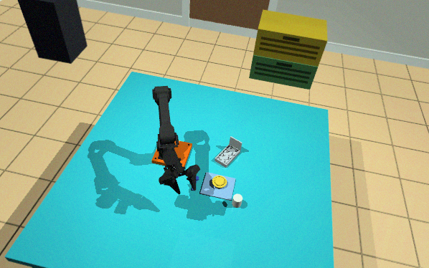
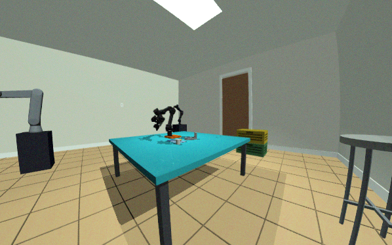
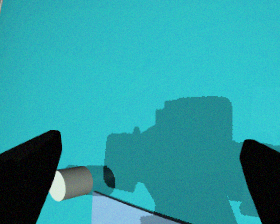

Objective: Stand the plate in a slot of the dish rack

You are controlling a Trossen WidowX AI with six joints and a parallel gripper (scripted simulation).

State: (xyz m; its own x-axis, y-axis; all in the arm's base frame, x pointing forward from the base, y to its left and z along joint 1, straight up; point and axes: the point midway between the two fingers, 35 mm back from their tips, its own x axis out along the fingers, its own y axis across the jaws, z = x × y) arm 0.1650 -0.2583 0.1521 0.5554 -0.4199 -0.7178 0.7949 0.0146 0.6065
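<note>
Right now the yellow plate is 18 cm to the left of my gripper tip, 13 cm below it and 12 cm ahead of it. Round my gripper tip: grey dish rack: 37 cm to the left, 13 cm below, 13 cm ahead; blue spoon: 16 cm to the left, 15 cm below; white cup: 22 cm ahead, 13 cm below, 9 cm to the left.
</note>
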